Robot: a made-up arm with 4 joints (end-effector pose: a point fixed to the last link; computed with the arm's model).
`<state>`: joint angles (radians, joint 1 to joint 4).
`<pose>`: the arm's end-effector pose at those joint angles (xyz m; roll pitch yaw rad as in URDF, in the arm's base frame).
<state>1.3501 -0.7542 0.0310 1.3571</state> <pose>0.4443 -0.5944 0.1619 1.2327 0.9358 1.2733</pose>
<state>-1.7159 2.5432 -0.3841 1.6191</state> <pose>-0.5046 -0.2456 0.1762 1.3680 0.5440 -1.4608</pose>
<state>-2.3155 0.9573 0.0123 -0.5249</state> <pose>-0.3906 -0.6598 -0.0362 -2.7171 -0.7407 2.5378</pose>
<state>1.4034 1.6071 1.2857 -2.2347</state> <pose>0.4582 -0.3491 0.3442 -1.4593 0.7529 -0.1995</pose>
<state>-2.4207 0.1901 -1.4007 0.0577</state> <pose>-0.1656 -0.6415 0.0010 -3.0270 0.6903 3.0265</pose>
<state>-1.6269 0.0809 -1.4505 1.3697</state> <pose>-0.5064 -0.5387 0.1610 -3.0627 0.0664 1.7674</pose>
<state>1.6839 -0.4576 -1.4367 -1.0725</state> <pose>0.0971 -0.3430 0.2313 -0.4437 -0.2788 -1.0142</pose>
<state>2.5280 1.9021 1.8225 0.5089</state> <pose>-0.0901 -0.2320 -0.2307 0.2841 -1.1581 -2.0034</pose>
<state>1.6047 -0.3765 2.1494 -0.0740</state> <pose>0.3587 -0.6392 0.0160 -2.7353 -0.5972 2.9816</pose>
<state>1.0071 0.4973 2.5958 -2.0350</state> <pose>0.3646 -0.1591 0.1940 2.9778 0.5476 -0.7848</pose>
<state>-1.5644 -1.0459 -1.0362 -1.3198</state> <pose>-0.1668 -0.1612 0.1900 2.3120 0.8843 -1.9230</pose>
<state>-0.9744 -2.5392 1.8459 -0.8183</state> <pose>-0.4632 -0.3938 0.4235 3.0663 0.6250 1.0581</pose>
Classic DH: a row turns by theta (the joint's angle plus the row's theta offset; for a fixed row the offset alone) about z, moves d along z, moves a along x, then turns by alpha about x. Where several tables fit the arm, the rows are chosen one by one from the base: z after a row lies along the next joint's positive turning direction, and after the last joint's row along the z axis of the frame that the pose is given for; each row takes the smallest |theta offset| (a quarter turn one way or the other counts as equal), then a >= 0, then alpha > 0; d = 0 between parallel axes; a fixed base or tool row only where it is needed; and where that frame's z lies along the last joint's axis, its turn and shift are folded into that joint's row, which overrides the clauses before.
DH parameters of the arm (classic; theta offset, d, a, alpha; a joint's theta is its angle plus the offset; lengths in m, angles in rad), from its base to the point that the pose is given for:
base (fixed): 0 0.184 0 -1.5708
joint 1: 0 -0.387 0.11 1.5708
joint 2: 0 0.322 -0.026 -1.5708
joint 3: 0 -0.012 -0.018 1.5708
joint 4: 1.171 0 -0.2312 0
tool (fixed): -1.171 0.112 0 0

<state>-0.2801 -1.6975 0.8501 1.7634</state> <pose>-0.0410 -0.5735 0.4214 0.8404 -0.4244 0.0014</pose>
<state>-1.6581 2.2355 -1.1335 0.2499</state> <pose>-0.3548 -0.3564 0.5462 -0.9152 0.5499 2.9403</pose>
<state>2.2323 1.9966 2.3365 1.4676</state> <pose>-0.0674 -0.4026 -0.0837 -0.2114 -0.8288 -0.7813</pose>
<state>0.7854 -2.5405 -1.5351 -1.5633</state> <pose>0.2604 -0.3673 0.0572 2.2267 -0.4174 2.0173</pose>
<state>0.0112 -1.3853 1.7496 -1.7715</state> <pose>0.2547 -0.4844 0.6887 -1.7557 -0.2084 -2.9194</pose>
